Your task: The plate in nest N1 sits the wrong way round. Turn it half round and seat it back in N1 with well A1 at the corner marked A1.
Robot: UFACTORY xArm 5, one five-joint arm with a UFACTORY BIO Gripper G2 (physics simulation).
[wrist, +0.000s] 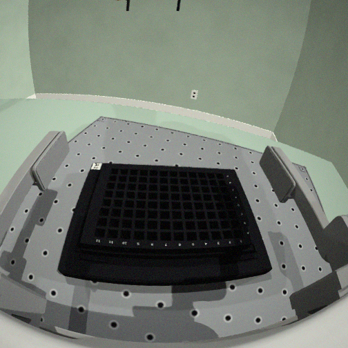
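Note:
The black plate (172, 206) lies in the black nest (165, 272) in the middle of the wrist view, its long side running left to right. Its column numbers run along the near edge, upside down, from 12 at the left to 1 at the right; small row letters run up the right edge. The nest's white corner tag (96, 166) is at the far left corner, diagonally across from the plate's column 1 near corner. My gripper (164, 167) is open, one finger to the left of the plate and nest and one to the right, touching neither.
The nest stands on a grey perforated board (150, 134) with shadows across its near part. A green wall with a white socket (194, 94) rises behind. Two thin black bars show at the top edge.

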